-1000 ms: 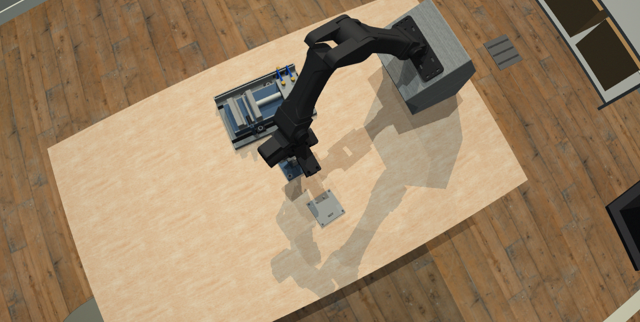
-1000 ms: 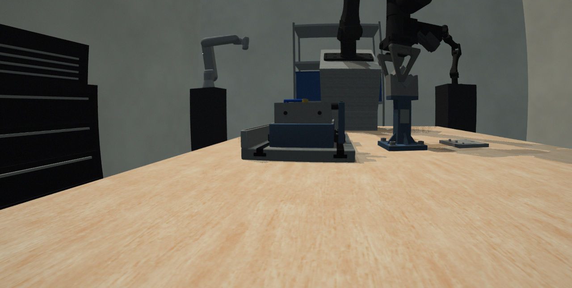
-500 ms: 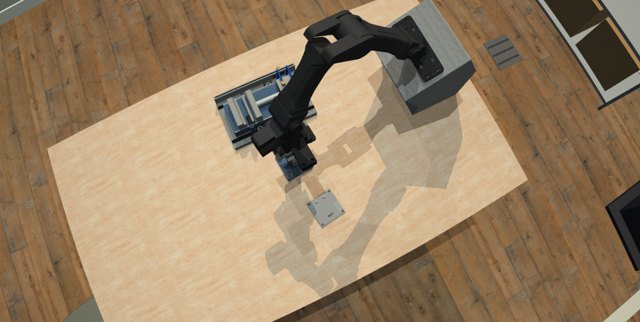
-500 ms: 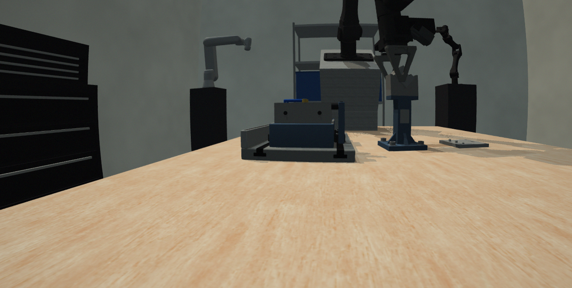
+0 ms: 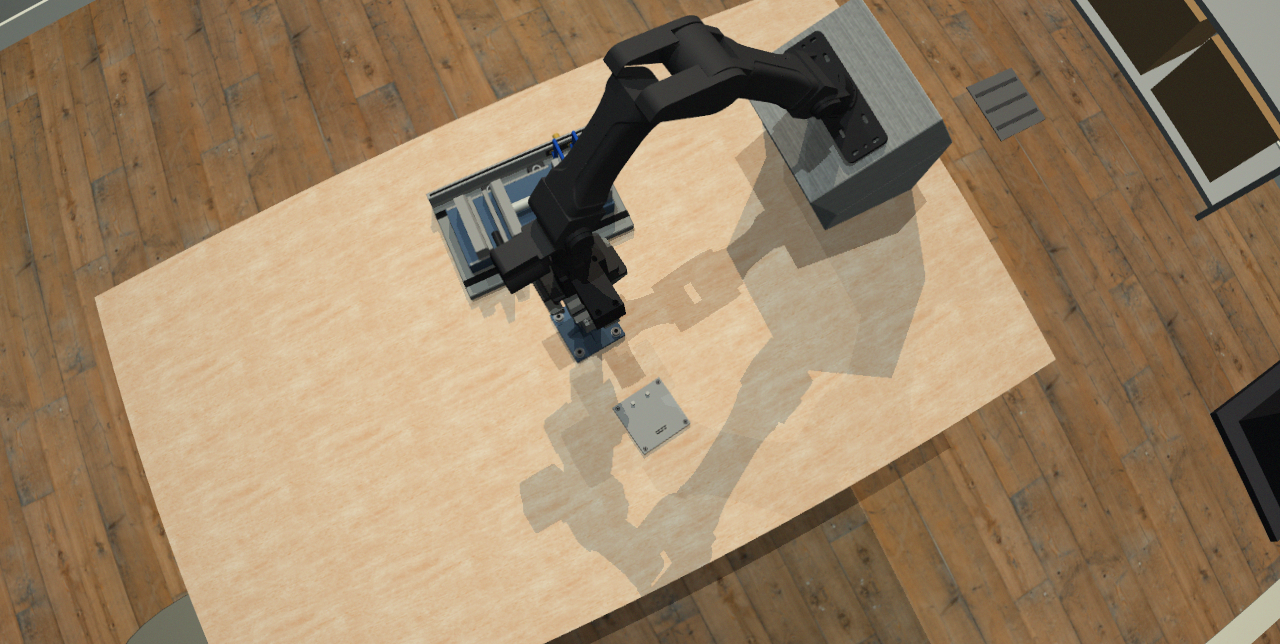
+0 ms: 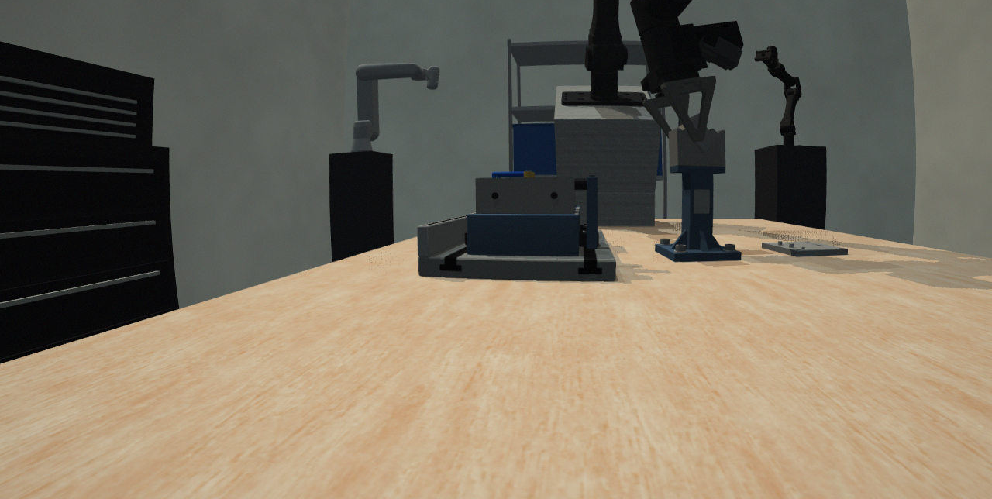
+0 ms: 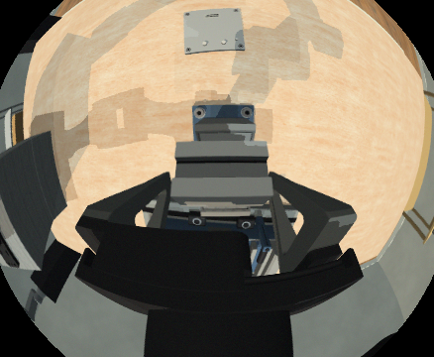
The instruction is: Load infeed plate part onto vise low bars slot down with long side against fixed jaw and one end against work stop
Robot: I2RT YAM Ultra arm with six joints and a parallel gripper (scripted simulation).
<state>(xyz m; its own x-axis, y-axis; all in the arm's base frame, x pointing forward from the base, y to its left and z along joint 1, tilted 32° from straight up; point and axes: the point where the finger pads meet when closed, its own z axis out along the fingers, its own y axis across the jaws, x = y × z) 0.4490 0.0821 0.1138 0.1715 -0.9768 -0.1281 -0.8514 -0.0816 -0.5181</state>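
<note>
The part lies 10 mm to the left of my hand and 10 mm above it. Also, from my hand: work stop rod (80 mm ahead, 150 mm to the right, 60 mm below); then air cylinder (80 mm behind, 200 mm to the right, 70 mm below); then vise (10 mm ahead, 200 mm to the right, 110 mm below).
</note>
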